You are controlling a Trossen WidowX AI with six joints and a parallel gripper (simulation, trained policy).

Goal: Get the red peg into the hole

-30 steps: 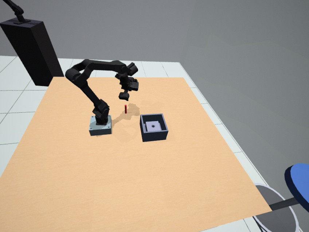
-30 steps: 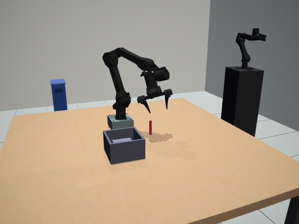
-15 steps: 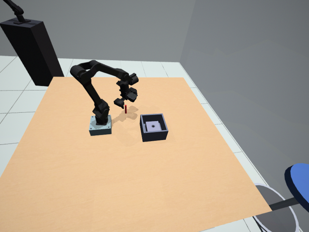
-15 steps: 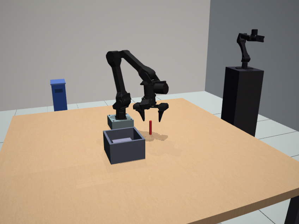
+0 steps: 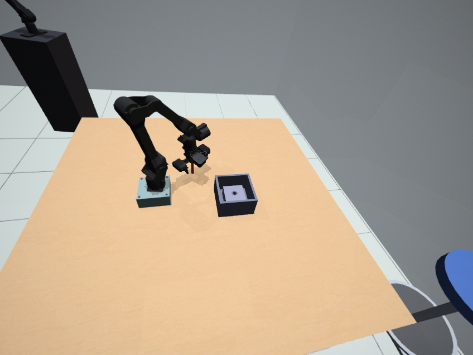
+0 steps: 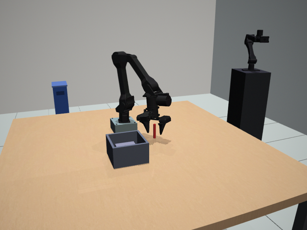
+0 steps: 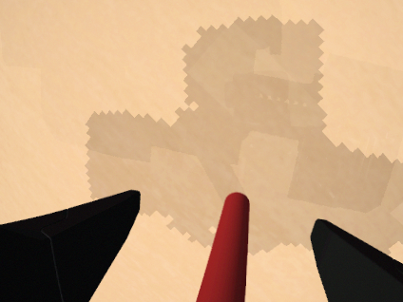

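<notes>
My gripper tip is now 19 cm short of the plate, 17 cm to the left of it and 2 cm below it. From my gripper tip the other things lie so: red peg (1 cm behind, 1 cm above); dark grey box (19 cm ahead, 17 cm to the right).
</notes>
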